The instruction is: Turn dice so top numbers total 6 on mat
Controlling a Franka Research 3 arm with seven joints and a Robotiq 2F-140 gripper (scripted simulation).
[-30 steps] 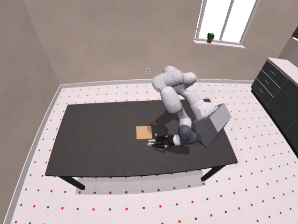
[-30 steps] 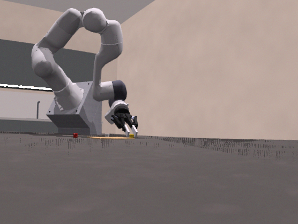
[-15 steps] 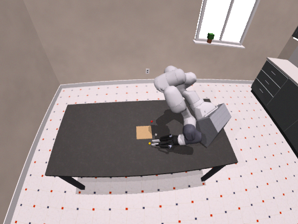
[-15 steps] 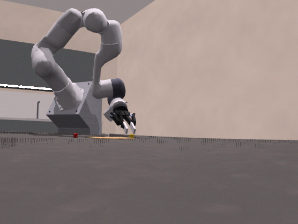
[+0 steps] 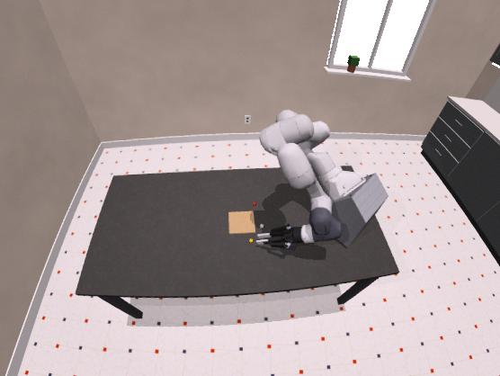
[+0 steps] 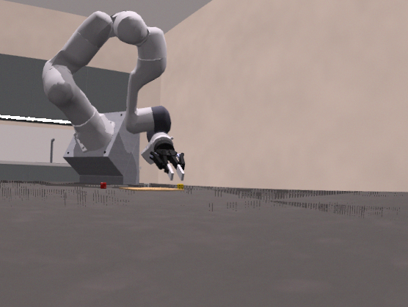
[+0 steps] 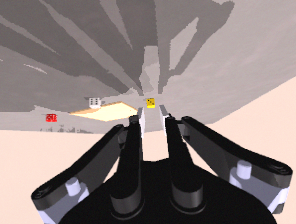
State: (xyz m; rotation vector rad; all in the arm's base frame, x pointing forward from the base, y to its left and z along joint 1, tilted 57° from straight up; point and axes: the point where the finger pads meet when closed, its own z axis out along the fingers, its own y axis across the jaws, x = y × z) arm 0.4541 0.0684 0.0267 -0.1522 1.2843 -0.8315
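My hand is 5 cm short of the yellow die, 3 cm to the left of it and 5 cm above it. From my hand the other things lie so: tan mat: 6 cm ahead, 16 cm to the right, 5 cm below; red die: 5 cm behind, 25 cm to the right, 5 cm below; white die: 3 cm behind, 10 cm to the right, 5 cm below.
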